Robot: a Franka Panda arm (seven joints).
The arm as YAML. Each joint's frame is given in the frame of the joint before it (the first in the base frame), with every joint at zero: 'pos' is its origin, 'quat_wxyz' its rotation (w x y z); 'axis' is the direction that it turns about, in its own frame. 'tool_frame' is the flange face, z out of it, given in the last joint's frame.
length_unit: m
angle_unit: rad
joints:
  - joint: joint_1
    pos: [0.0, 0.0, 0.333]
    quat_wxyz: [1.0, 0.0, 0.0, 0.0]
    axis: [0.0, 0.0, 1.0]
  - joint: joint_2
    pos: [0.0, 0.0, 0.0]
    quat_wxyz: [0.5, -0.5, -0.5, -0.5]
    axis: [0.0, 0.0, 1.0]
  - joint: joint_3
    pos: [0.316, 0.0, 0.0]
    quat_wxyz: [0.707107, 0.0, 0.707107, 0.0]
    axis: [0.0, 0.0, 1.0]
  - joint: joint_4
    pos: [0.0, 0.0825, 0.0]
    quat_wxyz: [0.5, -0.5, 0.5, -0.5]
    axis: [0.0, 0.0, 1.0]
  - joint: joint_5
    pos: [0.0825, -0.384, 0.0]
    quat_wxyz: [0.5, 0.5, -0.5, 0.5]
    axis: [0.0, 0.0, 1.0]
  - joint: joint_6
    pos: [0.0, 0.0, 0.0]
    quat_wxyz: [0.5, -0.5, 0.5, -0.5]
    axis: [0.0, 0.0, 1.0]
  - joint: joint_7
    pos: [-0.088, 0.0, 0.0]
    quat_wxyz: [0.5, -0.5, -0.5, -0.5]
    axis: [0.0, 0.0, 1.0]
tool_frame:
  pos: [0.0, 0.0, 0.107]
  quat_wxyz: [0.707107, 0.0, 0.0, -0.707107]
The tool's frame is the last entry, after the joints.
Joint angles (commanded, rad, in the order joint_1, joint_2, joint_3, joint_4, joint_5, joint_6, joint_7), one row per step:
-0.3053, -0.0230, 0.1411, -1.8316, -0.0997, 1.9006, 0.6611
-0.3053, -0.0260, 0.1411, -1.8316, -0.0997, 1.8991, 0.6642
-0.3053, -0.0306, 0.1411, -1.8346, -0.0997, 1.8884, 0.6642
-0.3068, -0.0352, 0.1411, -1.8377, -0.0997, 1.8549, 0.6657
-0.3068, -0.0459, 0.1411, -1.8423, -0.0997, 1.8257, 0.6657
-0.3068, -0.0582, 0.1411, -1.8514, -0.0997, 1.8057, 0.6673
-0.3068, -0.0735, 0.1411, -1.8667, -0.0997, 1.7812, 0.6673
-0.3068, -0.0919, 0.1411, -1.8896, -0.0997, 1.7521, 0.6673
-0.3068, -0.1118, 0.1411, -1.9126, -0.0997, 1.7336, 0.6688
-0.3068, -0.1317, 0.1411, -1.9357, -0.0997, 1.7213, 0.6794
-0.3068, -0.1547, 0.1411, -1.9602, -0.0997, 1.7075, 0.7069
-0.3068, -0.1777, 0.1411, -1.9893, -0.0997, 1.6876, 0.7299
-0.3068, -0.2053, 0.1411, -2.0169, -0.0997, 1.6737, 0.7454
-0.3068, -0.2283, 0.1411, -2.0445, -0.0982, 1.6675, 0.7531
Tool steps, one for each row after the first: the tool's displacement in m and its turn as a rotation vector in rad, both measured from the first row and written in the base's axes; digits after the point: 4 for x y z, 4 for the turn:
-0.0007, 0.0002, 0.0015, -0.0005, -0.0017, -0.0032
-0.0031, 0.0006, 0.0016, 0.0001, 0.0074, -0.0043
-0.0078, 0.0003, -0.0005, 0.0040, 0.0389, -0.0107
-0.0135, 0.0012, 0.0005, 0.0056, 0.0620, -0.0137
-0.0191, 0.0022, 0.0010, 0.0063, 0.0787, -0.0175
-0.0265, 0.0035, -0.0003, 0.0075, 0.1034, -0.0203
-0.0359, 0.0052, -0.0039, 0.0098, 0.1370, -0.0237
-0.0446, 0.0068, -0.0060, 0.0101, 0.1588, -0.0277
-0.0526, 0.0084, -0.0077, 0.0094, 0.1735, -0.0401
-0.0616, 0.0102, -0.0087, 0.0078, 0.1863, -0.0698
-0.0720, 0.0120, -0.0124, 0.0072, 0.2101, -0.0958
-0.0824, 0.0140, -0.0130, 0.0044, 0.2228, -0.1139
-0.0910, 0.0158, -0.0153, 0.0036, 0.2331, -0.1236

